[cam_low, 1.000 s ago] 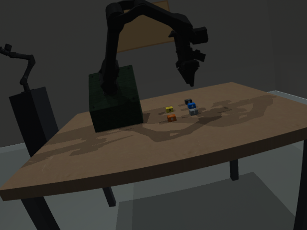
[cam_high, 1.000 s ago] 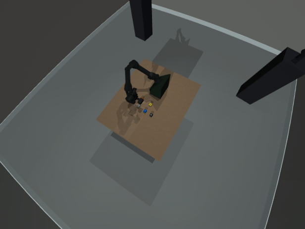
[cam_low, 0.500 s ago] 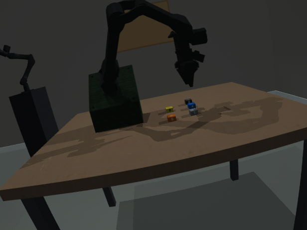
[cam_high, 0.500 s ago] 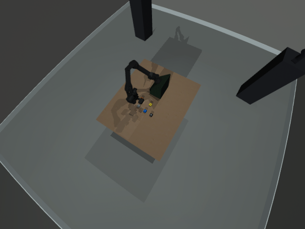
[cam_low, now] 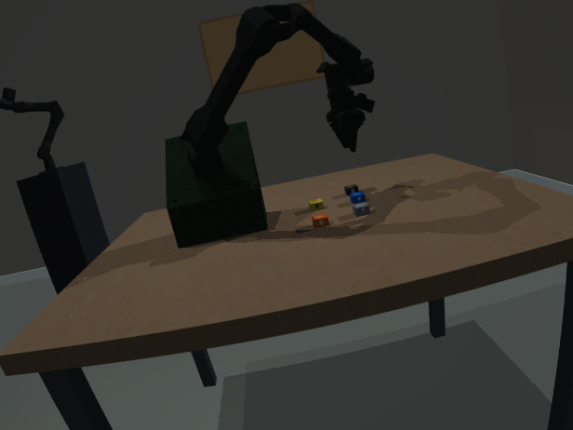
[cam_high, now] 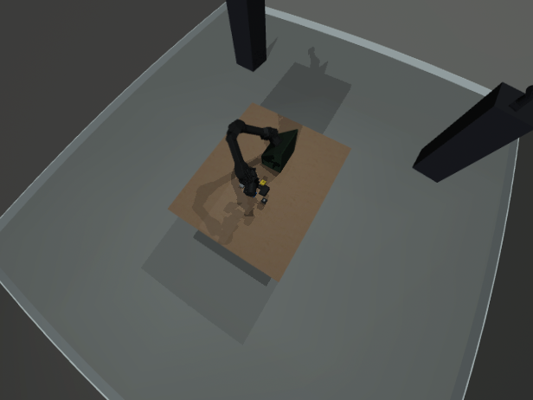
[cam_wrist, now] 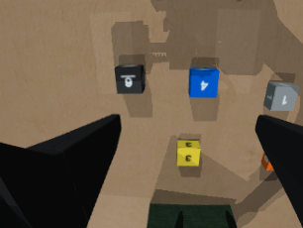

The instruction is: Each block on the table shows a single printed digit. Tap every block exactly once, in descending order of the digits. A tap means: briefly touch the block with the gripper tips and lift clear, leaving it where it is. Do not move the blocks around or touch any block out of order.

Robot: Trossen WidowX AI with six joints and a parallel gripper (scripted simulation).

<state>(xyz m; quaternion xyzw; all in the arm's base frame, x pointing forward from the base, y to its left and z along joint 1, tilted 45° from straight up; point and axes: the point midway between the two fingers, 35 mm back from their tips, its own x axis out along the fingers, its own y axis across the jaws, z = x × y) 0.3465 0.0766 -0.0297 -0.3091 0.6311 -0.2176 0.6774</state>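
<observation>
My gripper tip is now 12 cm above the black block, 6 cm to the right of it and 1 cm past it. Also, from my gripper tip: grey block: 13 cm to the right, 12 cm below, 1 cm behind; yellow block: 12 cm below, 11 cm behind, 3 cm to the right; blue block: 12 cm below, 3 cm to the right.
</observation>
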